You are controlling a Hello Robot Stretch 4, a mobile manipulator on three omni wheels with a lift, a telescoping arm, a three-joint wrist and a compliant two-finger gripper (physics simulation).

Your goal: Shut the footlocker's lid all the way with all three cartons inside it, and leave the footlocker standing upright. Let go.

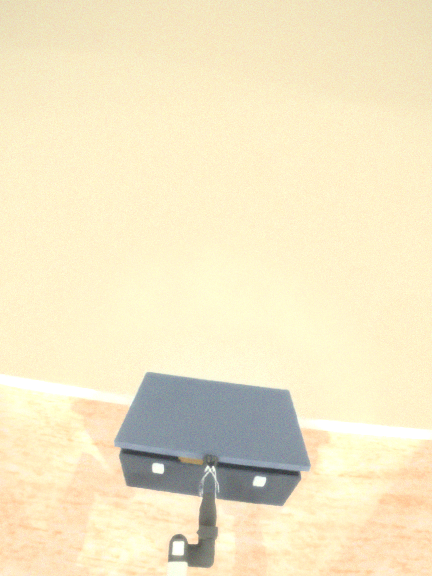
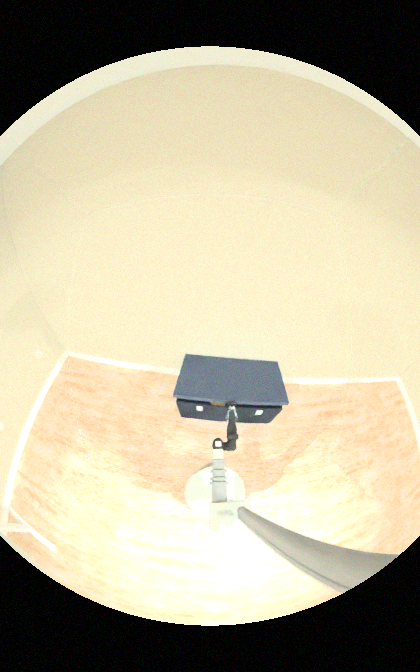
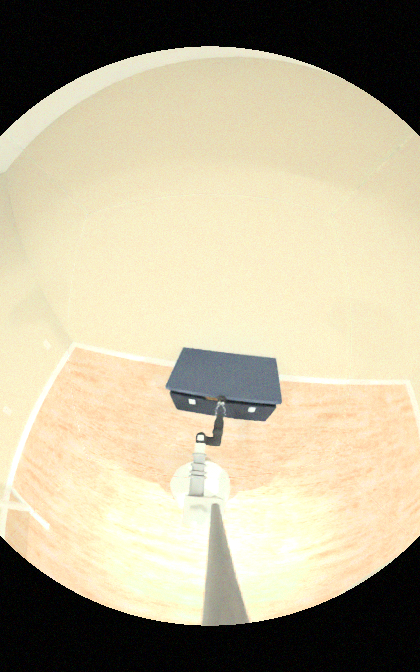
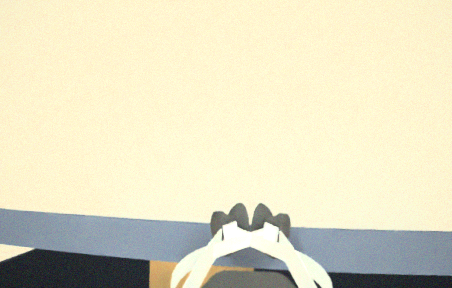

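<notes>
The footlocker (image 1: 235, 487) (image 2: 245, 414) (image 3: 237, 411) stands upright on the floor, with white squares on its dark front. Its blue-grey lid (image 1: 215, 420) (image 2: 231, 380) (image 3: 225, 375) (image 4: 100, 234) is partly open, with a dark gap below the front edge. An orange-brown carton (image 1: 191, 460) (image 2: 217, 403) (image 3: 212, 398) (image 4: 162, 275) shows in the gap, left of the gripper. Other cartons cannot be made out; the lid hides most of the inside. My gripper (image 1: 211, 460) (image 2: 231, 404) (image 3: 221, 400) (image 4: 250, 219) is shut and empty. Its fingertips are at the lid's front edge, near the middle; contact is unclear.
A cream wall (image 1: 215, 200) (image 2: 210, 275) (image 3: 210, 275) with a white baseboard (image 1: 50, 386) (image 2: 120, 365) (image 3: 120, 354) rises close behind the footlocker. The wood floor (image 1: 45, 500) (image 2: 125, 425) (image 3: 110, 425) extends to both sides and in front. My arm (image 2: 219, 482) (image 3: 198, 480) reaches in from the front.
</notes>
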